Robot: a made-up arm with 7 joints.
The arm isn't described. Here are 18 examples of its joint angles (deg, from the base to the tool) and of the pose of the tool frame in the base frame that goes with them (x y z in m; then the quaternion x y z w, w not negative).
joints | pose
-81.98 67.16 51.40 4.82 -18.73 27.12 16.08 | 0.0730 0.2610 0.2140 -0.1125 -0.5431 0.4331 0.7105
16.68 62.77 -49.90 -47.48 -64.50 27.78 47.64 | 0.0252 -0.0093 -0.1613 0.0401 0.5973 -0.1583 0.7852
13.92 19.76 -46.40 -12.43 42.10 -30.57 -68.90 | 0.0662 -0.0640 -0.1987 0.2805 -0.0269 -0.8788 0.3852
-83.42 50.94 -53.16 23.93 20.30 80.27 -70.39 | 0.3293 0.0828 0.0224 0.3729 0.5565 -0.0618 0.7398
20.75 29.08 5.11 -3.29 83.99 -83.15 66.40 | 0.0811 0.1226 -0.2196 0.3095 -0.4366 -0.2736 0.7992
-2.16 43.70 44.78 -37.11 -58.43 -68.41 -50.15 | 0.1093 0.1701 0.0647 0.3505 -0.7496 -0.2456 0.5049
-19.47 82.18 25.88 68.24 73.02 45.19 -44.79 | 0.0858 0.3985 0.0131 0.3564 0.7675 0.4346 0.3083
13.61 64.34 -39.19 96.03 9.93 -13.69 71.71 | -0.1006 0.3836 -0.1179 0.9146 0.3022 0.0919 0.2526
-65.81 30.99 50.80 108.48 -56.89 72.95 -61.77 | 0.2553 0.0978 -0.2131 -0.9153 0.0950 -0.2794 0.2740
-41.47 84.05 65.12 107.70 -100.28 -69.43 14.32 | 0.0446 0.3694 -0.0890 -0.3318 -0.4961 0.8021 0.0182
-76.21 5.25 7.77 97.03 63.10 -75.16 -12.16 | 0.2966 -0.0175 -0.1678 0.3204 -0.2559 -0.5861 0.6988
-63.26 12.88 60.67 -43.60 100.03 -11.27 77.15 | 0.0954 0.1847 0.1101 -0.3331 0.4813 -0.7959 0.1544
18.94 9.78 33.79 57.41 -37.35 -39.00 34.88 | -0.0923 0.2060 -0.3002 0.0550 0.2592 0.7786 0.5688
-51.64 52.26 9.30 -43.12 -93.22 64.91 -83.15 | 0.1567 0.0209 0.0881 0.0321 0.0951 -0.9581 0.2681
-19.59 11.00 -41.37 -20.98 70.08 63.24 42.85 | 0.1877 -0.0497 -0.1006 0.5589 -0.1568 0.3766 0.7219
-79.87 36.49 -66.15 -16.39 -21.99 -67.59 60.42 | 0.1560 -0.1002 0.0056 -0.3817 -0.5212 -0.3634 0.6713
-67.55 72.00 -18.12 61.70 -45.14 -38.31 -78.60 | 0.2628 0.2944 0.0529 0.3960 -0.1241 -0.3616 0.8349
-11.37 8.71 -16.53 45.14 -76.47 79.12 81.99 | 0.0966 0.0214 -0.3085 0.1966 0.9022 0.0958 0.3717
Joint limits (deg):
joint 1: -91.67..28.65
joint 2: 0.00..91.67
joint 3: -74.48..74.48
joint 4: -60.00..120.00
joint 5: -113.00..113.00
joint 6: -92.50..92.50
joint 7: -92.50..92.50
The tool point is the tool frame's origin. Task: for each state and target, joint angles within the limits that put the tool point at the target. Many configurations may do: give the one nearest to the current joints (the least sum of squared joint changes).
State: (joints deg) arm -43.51 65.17 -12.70 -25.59 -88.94 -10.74 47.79
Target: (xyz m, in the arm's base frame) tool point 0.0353 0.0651 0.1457
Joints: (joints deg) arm -59.95 48.47 29.02 -59.14 -86.04 -26.48 47.79
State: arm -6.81 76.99 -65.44 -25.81 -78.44 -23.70 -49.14
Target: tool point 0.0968 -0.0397 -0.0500
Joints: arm -22.17 60.92 -54.86 -59.42 -75.88 -26.59 -49.14
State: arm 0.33 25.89 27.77 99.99 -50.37 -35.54 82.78
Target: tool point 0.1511 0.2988 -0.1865
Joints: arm -21.00 38.89 24.67 60.63 -44.85 -57.31 82.78
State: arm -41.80 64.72 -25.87 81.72 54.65 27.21 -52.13
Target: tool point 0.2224 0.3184 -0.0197
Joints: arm -37.63 78.39 -21.61 44.98 62.42 50.43 -52.13
